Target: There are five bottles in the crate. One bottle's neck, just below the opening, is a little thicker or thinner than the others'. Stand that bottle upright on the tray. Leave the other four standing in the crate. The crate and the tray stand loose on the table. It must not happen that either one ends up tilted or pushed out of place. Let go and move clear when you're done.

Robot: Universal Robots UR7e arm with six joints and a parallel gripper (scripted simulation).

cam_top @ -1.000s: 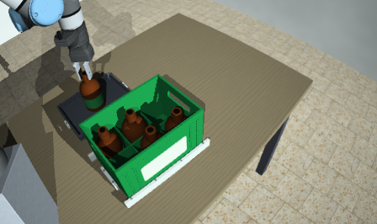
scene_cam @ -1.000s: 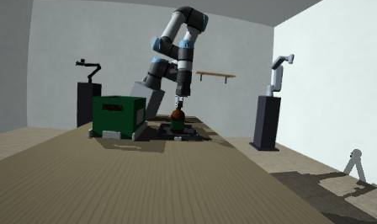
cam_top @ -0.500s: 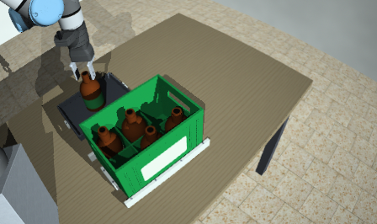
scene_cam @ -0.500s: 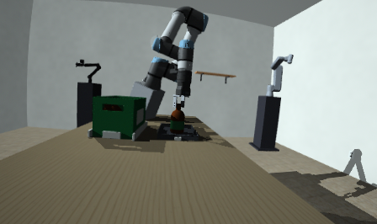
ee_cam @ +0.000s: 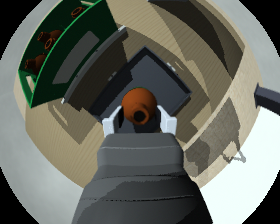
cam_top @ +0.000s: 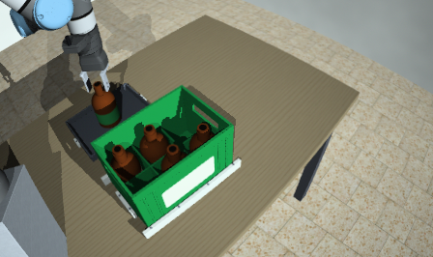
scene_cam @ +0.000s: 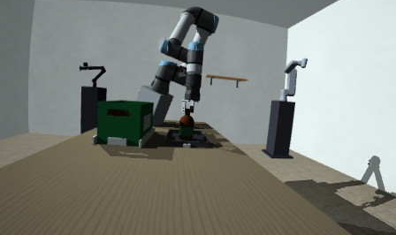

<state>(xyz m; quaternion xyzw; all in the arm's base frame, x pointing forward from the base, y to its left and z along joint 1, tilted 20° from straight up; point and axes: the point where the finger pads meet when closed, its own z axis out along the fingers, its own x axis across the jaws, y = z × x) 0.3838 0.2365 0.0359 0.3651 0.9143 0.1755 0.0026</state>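
My hand is 15 cm above the dark grey tray. Round my hand: crate (4 cm ahead, 28 cm to the right, 7 cm below).
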